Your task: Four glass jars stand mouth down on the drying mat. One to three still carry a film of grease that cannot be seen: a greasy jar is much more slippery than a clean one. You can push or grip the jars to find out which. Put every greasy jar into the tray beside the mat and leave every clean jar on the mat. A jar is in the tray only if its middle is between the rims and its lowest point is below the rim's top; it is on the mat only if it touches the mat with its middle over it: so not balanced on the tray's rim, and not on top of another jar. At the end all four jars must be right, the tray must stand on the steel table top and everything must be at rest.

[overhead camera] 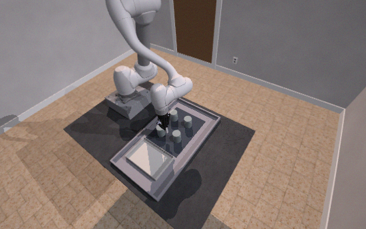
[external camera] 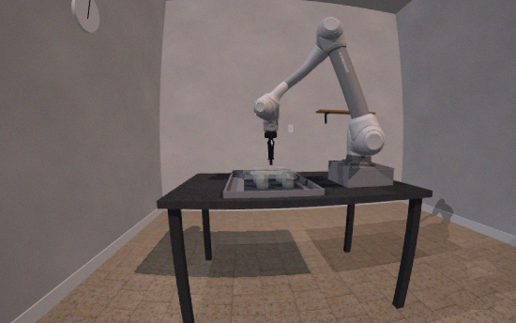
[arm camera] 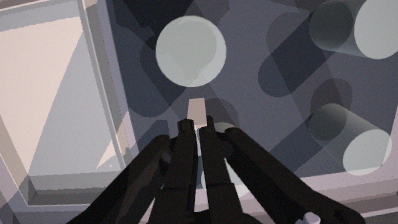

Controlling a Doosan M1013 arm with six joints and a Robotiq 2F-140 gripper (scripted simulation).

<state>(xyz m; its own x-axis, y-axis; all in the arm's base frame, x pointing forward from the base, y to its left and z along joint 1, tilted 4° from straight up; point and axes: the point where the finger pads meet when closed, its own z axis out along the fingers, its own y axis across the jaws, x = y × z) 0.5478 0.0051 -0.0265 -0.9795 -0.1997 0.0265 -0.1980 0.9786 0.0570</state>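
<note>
Now: the dark drying mat 110 mm to the left of my hand, 100 mm below it and 10 mm behind it. From my hand the other things lie so: tray: 210 mm to the right, 100 mm below, 50 mm ahead.
</note>
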